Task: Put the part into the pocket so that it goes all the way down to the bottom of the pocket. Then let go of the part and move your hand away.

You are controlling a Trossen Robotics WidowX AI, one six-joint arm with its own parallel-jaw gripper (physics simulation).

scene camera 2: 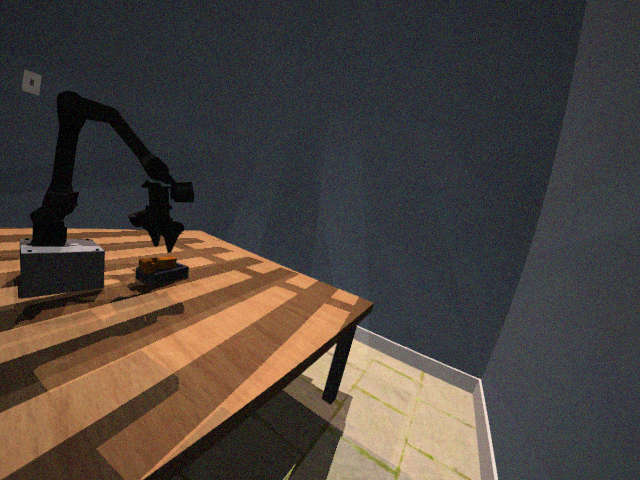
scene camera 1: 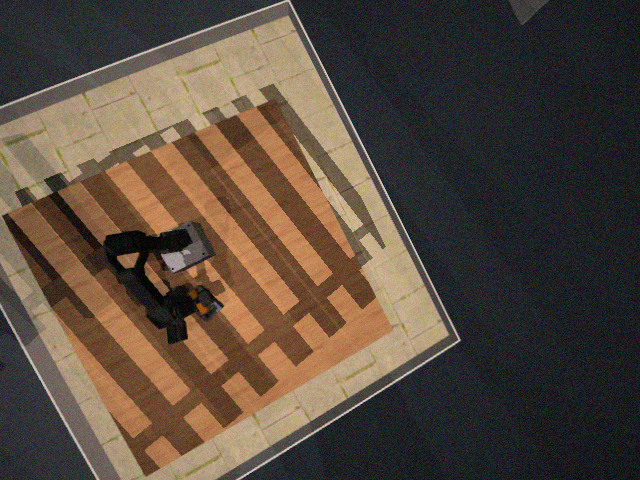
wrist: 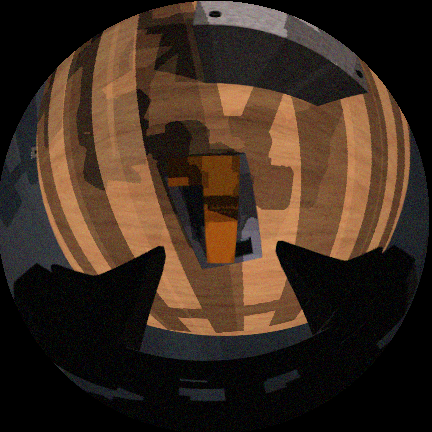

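Pixels of known places: gripper, between the fingertips: [scene camera 2: 162, 249] [scene camera 1: 196, 306] [wrist: 221, 249]; arm's base, origin of its link: [scene camera 2: 48, 243] [scene camera 1: 182, 239].
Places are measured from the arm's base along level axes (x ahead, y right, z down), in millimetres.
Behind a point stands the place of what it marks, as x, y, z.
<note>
The orange L-shaped part [scene camera 1: 202, 308] {302, 61, 39} [scene camera 2: 149, 265] {225, 115, 41} [wrist: 221, 242] {296, 62, 39} lies over the dark grey pocket block [scene camera 2: 166, 276] {278, 116, 83} [wrist: 256, 242] {314, 14, 69}. In the wrist view its long arm runs along the block and its short arm points left at the far end. In scene camera 2 its top stands above the block's rim; shadow hides how deep it sits. My gripper [scene camera 2: 163, 248] {280, 64, 8} [wrist: 221, 249] {280, 64, 8} is open and empty, with its fingertips above the part and apart from it. In scene camera 1 the arm hides the fingertips.
The grey box-shaped arm base [scene camera 1: 176, 261] {76, 57, -1} [scene camera 2: 61, 271] {21, 100, 46} [wrist: 260, 55] {112, 43, 34} stands near the block, on the same wooden table [scene camera 1: 356, 310] {643, -557, 105} [scene camera 2: 217, 356] {223, 513, 105}. Dark striped shadows cross the table top. The table's edge and one leg [scene camera 2: 339, 364] show in scene camera 2.
</note>
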